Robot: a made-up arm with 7 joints. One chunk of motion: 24 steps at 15 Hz.
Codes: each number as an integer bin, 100 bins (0 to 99) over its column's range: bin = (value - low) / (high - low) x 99, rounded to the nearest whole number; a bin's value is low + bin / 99 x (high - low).
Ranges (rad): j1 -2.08..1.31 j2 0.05..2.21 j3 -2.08..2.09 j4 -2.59..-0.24 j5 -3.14..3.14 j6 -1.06..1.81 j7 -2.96..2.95
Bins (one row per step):
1: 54 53 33 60 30 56 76
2: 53 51 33 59 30 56 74
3: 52 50 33 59 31 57 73
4: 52 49 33 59 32 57 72
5: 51 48 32 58 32 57 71
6: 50 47 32 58 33 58 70
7: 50 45 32 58 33 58 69
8: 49 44 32 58 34 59 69
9: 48 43 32 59 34 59 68
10: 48 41 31 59 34 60 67
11: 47 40 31 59 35 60 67
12: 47 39 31 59 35 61 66
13: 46 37 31 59 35 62 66
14: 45 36 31 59 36 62 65
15: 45 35 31 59 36 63 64
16: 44 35 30 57 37 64 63
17: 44 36 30 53 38 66 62
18: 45 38 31 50 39 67 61
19: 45 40 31 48 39 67 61
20: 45 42 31 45 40 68 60
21: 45 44 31 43 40 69 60
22: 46 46 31 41 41 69 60
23: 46 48 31 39 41 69 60
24: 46 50 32 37 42 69 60
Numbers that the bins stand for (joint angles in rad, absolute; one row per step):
1: -0.2309 1.2064 -0.6900 -1.1658 -1.2370 0.5634 1.5770
2: -0.2652 1.1627 -0.6900 -1.1895 -1.2370 0.5634 1.4576
3: -0.2994 1.1409 -0.6900 -1.1895 -1.1735 0.5924 1.3979
4: -0.2994 1.1191 -0.6900 -1.1895 -1.1101 0.5924 1.3382
5: -0.3336 1.0973 -0.7321 -1.2132 -1.1101 0.5924 1.2785
6: -0.3679 1.0755 -0.7321 -1.2132 -1.0467 0.6214 1.2188
7: -0.3679 1.0318 -0.7321 -1.2132 -1.0467 0.6214 1.1591
8: -0.4021 1.0100 -0.7321 -1.2132 -0.9832 0.6504 1.1591
9: -0.4364 0.9882 -0.7321 -1.1895 -0.9832 0.6504 1.0994
10: -0.4364 0.9445 -0.7742 -1.1895 -0.9832 0.6794 1.0397
11: -0.4706 0.9227 -0.7742 -1.1895 -0.9198 0.6794 1.0397
12: -0.4706 0.9009 -0.7742 -1.1895 -0.9198 0.7084 0.9800
13: -0.5048 0.8573 -0.7742 -1.1895 -0.9198 0.7374 0.9800
14: -0.5391 0.8355 -0.7742 -1.1895 -0.8564 0.7374 0.9203
15: -0.5391 0.8136 -0.7742 -1.1895 -0.8564 0.7664 0.8606
16: -0.5733 0.8136 -0.8164 -1.2370 -0.7929 0.7954 0.8009
17: -0.5733 0.8355 -0.8164 -1.3319 -0.7295 0.8533 0.7412
18: -0.5391 0.8791 -0.7742 -1.4031 -0.6661 0.8823 0.6815
19: -0.5391 0.9227 -0.7742 -1.4506 -0.6661 0.8823 0.6815
20: -0.5391 0.9664 -0.7742 -1.5218 -0.6026 0.9113 0.6218
21: -0.5391 1.0100 -0.7742 -1.5693 -0.6026 0.9403 0.6218
22: -0.5048 1.0536 -0.7742 -1.6168 -0.5392 0.9403 0.6218
23: -0.5048 1.0973 -0.7742 -1.6642 -0.5392 0.9403 0.6218
24: -0.5048 1.1409 -0.7321 -1.7117 -0.4758 0.9403 0.6218

